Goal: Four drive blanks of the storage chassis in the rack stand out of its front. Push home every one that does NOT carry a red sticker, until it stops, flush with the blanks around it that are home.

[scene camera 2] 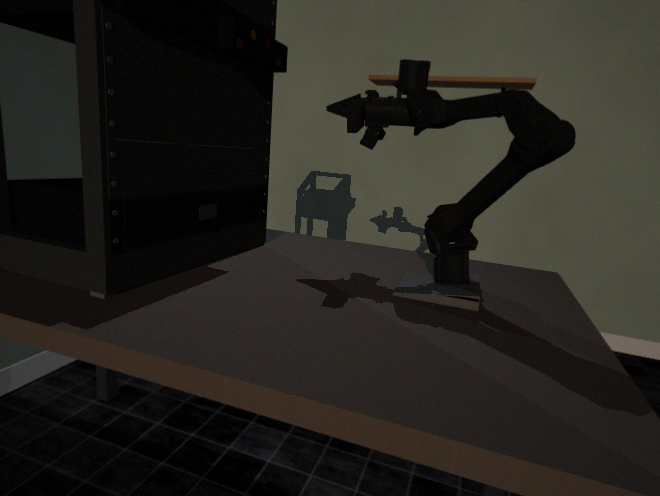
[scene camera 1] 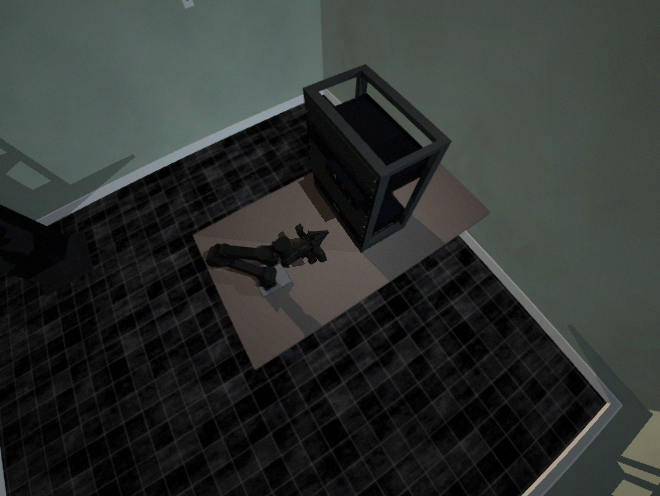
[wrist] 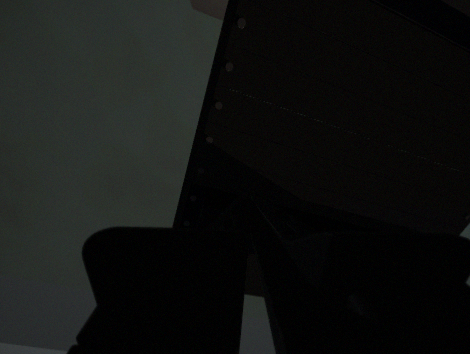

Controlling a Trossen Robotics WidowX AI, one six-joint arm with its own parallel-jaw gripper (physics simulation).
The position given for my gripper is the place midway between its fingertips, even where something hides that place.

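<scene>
A rack (scene camera 2: pixel 142 210) is visible, also in scene camera 1 (scene camera 1: pixel 359 153) and in the wrist view (wrist: pixel 391 78). My gripper (scene camera 2: pixel 326 108) appears too, likewise in scene camera 1 (scene camera 1: pixel 328 231) and in the wrist view (wrist: pixel 248 200).
</scene>
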